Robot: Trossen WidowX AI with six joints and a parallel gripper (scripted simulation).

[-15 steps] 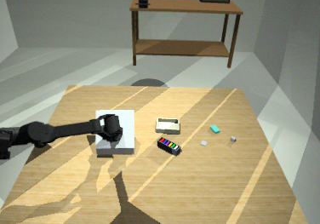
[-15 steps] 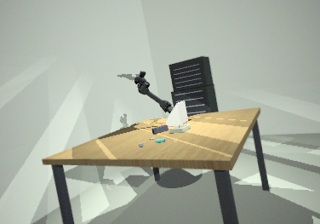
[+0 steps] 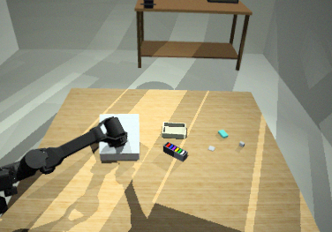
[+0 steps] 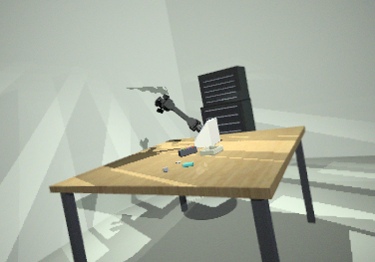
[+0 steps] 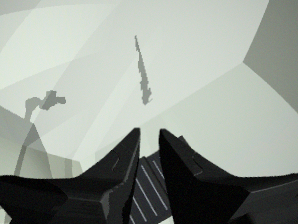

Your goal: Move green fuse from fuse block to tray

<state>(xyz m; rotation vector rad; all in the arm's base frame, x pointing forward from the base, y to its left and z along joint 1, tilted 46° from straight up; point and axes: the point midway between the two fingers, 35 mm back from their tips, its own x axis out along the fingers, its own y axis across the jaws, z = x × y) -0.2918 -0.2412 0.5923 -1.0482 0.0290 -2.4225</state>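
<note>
My gripper tip is now 630 mm to the right of the green fuse, 560 mm short of it and 380 mm above it. The rest, counted from my gripper tip: teal piece 830 mm to the left, 800 mm ahead, 400 mm below; cream tray 820 mm to the left, 520 mm ahead, 400 mm below.
</note>
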